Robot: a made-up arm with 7 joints. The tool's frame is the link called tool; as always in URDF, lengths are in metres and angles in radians.
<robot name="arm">
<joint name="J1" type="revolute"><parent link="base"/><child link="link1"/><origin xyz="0.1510 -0.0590 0.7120" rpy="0.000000 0.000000 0.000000"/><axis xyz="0 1 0"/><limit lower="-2.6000" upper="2.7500"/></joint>
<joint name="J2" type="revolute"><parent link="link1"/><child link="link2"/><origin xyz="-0.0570 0.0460 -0.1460" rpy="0.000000 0.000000 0.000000"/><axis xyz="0 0 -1"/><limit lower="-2.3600" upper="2.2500"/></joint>
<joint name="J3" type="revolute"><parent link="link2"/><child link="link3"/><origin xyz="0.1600 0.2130 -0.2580" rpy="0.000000 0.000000 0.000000"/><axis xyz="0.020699 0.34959 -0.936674"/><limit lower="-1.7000" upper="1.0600"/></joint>
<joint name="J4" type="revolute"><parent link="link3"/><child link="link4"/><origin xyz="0.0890 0.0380 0.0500" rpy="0.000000 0.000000 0.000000"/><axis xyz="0 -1 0"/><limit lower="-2.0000" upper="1.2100"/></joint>
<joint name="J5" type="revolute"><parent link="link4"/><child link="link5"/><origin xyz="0.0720 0.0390 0.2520" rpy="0.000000 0.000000 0.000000"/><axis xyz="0 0 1"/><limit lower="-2.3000" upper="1.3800"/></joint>
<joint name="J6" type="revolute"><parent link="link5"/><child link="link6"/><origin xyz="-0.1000 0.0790 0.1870" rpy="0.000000 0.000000 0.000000"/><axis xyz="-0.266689 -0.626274 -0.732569"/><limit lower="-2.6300" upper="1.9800"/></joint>
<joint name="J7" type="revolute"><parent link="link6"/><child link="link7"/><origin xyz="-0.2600 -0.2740 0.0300" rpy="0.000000 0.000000 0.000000"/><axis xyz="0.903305 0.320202 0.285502"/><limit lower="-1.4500" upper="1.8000"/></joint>
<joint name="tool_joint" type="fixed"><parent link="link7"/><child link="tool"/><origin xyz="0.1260 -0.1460 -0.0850" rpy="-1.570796 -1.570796 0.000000"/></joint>
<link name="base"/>
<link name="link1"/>
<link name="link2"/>
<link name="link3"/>
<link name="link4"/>
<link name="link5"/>
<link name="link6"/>
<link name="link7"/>
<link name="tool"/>
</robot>
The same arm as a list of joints. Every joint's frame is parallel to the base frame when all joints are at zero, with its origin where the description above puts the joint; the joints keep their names.
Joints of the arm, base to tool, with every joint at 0 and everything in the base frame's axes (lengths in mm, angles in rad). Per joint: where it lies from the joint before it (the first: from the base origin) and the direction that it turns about. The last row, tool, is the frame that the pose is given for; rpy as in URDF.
J1: xyz 151 -59 712 axis +y
J2: xyz -57 46 -146 axis -z
J3: xyz 160 213 -258 axis 0.020699 0.34959 -0.936674
J4: xyz 89 38 50 axis -y
J5: xyz 72 39 252 axis +z
J6: xyz -100 79 187 axis -0.266689 -0.626274 -0.732569
J7: xyz -260 -274 30 axis 0.903305 0.320202 0.285502
tool: xyz 126 -146 -85 rpy -1.5708 -1.5708 0
Joint limits (rad, base to tool): -2.6..2.75 -2.36..2.25 -1.7..1.06 -2..1.21 -2.3..1.38 -2.63..1.98 -1.45..1.8

